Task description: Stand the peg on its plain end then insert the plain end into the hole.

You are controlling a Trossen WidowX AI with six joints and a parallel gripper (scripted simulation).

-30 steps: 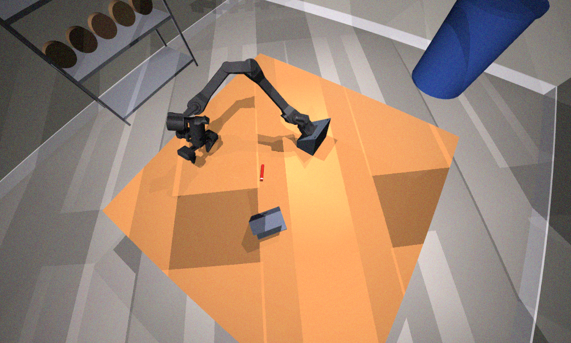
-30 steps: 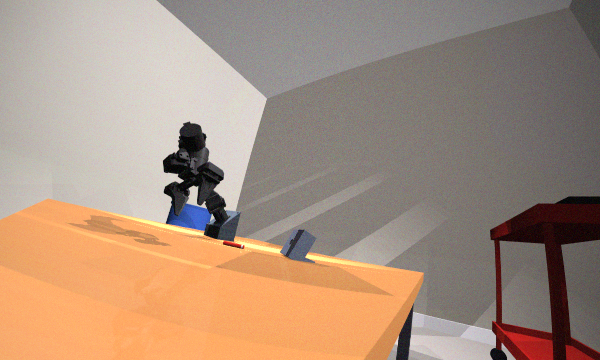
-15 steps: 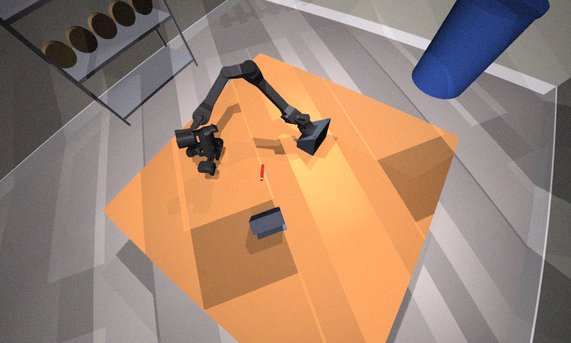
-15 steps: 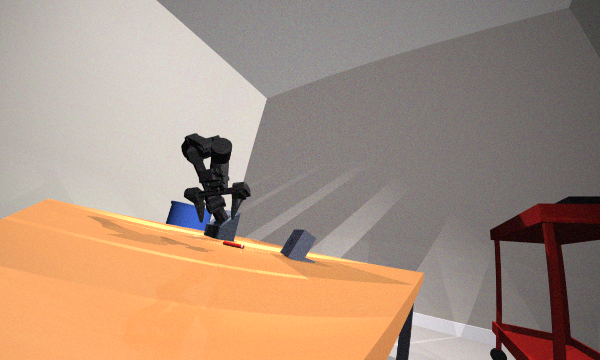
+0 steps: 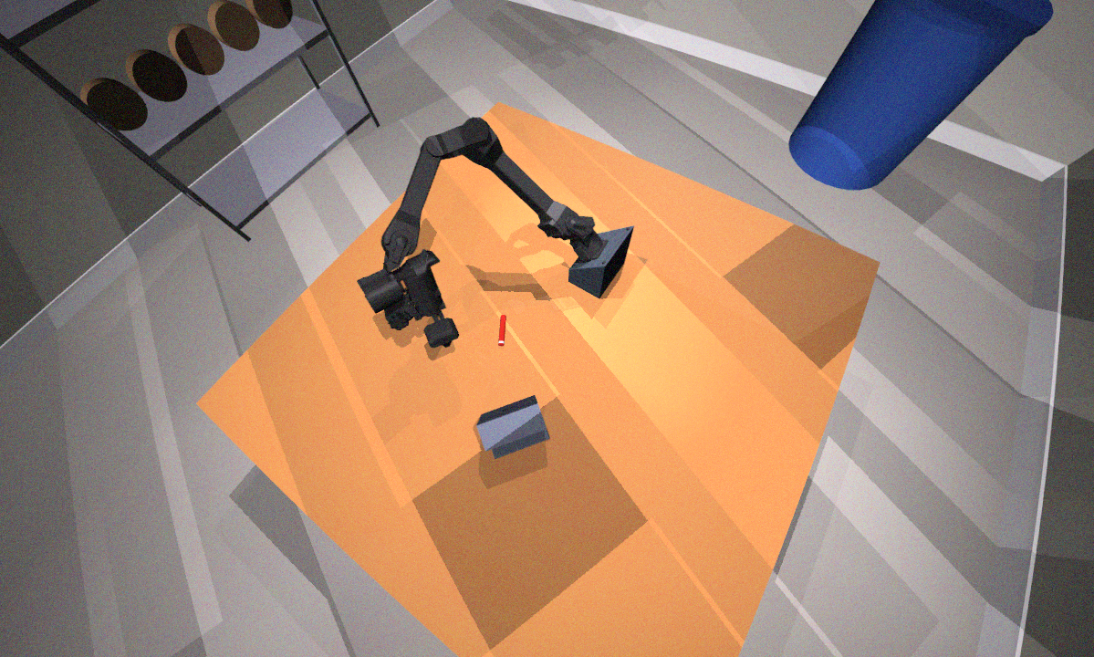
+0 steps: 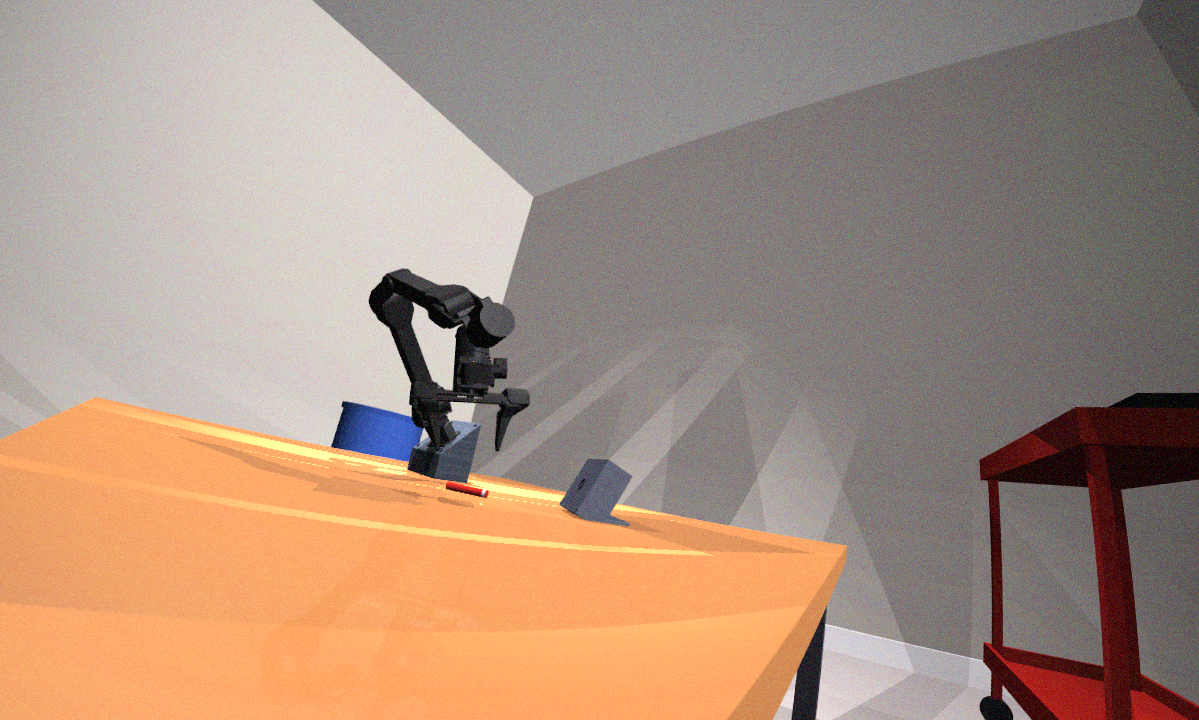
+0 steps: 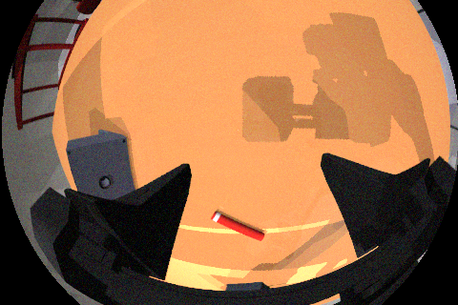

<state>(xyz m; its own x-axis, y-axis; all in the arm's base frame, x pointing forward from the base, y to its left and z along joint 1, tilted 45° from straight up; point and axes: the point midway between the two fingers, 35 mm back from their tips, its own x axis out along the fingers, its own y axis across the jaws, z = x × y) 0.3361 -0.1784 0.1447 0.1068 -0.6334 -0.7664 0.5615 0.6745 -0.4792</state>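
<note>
My gripper tip is now 70 mm past the red peg, 110 mm to the right of it and 70 mm above it. Also, from my gripper tip: sloped grey-blue panel 100 mm ahead, 240 mm to the left, 30 mm below.
</note>
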